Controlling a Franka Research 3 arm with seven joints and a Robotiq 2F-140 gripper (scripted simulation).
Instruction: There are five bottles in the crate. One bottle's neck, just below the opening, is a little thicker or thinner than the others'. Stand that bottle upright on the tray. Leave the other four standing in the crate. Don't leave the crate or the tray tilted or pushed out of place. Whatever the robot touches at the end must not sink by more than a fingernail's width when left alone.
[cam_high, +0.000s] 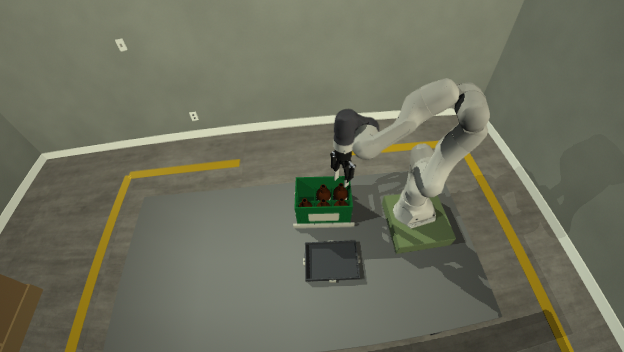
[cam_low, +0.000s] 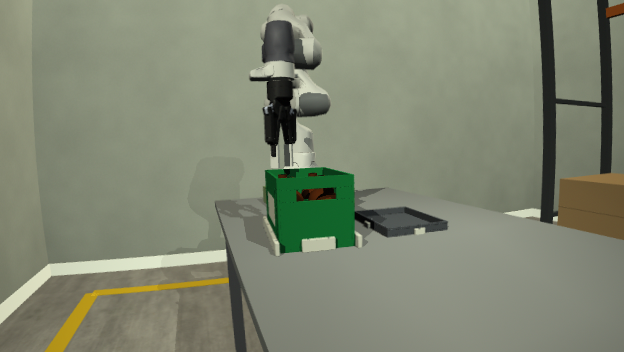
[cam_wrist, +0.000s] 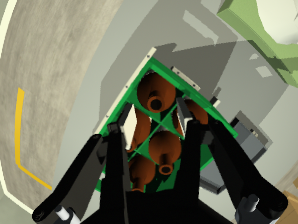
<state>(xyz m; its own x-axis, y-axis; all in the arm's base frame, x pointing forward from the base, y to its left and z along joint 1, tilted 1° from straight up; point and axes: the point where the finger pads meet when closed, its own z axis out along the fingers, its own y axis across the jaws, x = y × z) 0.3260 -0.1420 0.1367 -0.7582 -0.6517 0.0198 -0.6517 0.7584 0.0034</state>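
Now: hand 90 mm short of the green crate, 40 mm to the right of it and 130 mm above it. From my hand the other things lie so: dark grey tray 80 mm ahead, 330 mm to the left, 200 mm below.
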